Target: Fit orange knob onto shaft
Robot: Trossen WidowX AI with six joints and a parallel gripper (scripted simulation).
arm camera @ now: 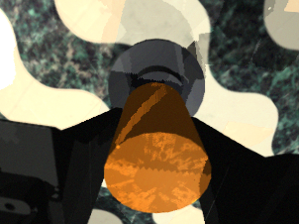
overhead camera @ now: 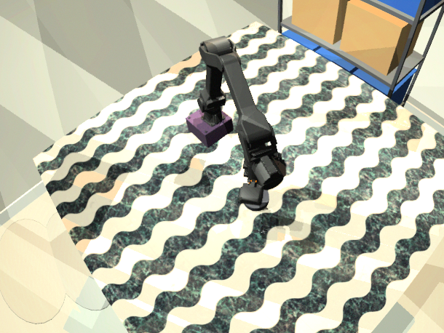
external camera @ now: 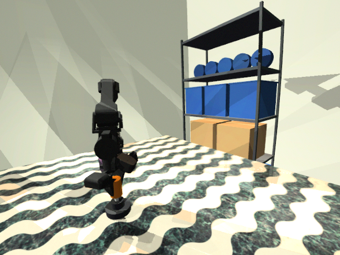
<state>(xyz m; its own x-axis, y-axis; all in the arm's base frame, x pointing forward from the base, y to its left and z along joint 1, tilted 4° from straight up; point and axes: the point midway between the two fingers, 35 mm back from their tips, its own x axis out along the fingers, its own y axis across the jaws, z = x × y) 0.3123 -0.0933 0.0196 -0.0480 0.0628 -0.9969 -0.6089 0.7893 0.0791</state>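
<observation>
My gripper tip is now 30 mm below the orange knob. The rest, counted from my gripper tip: round grey pedestal: 40 mm below.
</observation>
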